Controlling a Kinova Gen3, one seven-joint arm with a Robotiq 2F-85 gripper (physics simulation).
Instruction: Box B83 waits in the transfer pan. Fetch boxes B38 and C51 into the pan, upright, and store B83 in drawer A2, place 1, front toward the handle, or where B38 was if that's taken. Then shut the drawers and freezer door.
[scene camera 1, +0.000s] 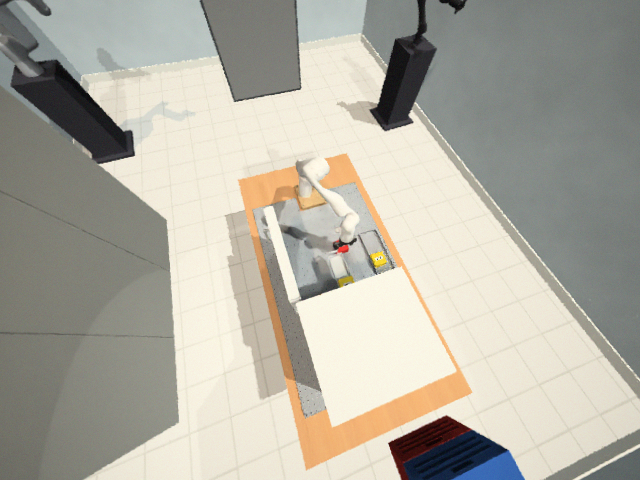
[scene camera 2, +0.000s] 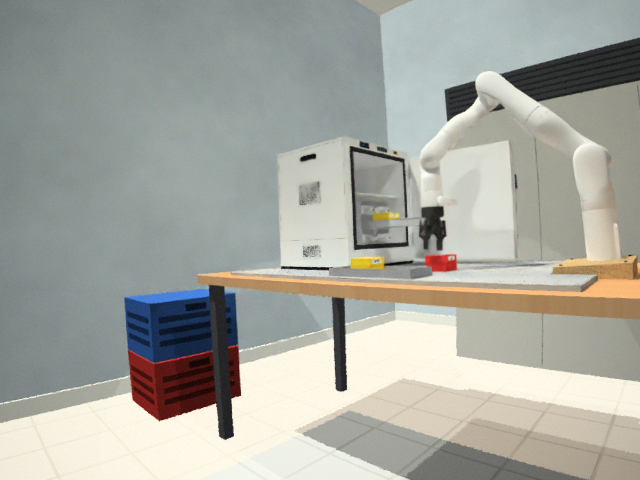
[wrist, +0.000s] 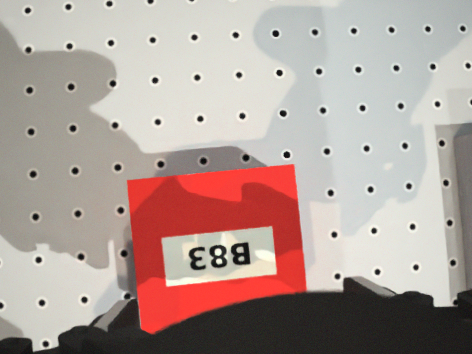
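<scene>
Red box B83 (scene camera 1: 342, 249) (scene camera 2: 437, 263) (wrist: 215, 215) rests on the perforated board beside the transfer pan (scene camera 1: 369, 240) (scene camera 2: 415, 272), not in it. Its B83 label faces up in the wrist view. My gripper (scene camera 2: 433, 246) (wrist: 243, 312) is open and empty, just above the red box. A yellow box (scene camera 1: 378, 257) (scene camera 2: 366, 262) sits in the pan; its label is unreadable. Another yellow box (scene camera 1: 345, 280) (scene camera 2: 385, 215) is in a pulled-out drawer (scene camera 1: 338, 266) (scene camera 2: 405, 222) of the freezer (scene camera 1: 377, 346) (scene camera 2: 312, 222). The freezer door (scene camera 1: 280, 253) (scene camera 2: 483, 206) stands open.
The freezer's top hides its interior in scene camera 1. The open drawer reaches out near my gripper in scene camera 2. The open door stands along the board's far side from the pan. The arm's wooden base (scene camera 1: 311, 199) (scene camera 2: 594, 267) is at the table's other end.
</scene>
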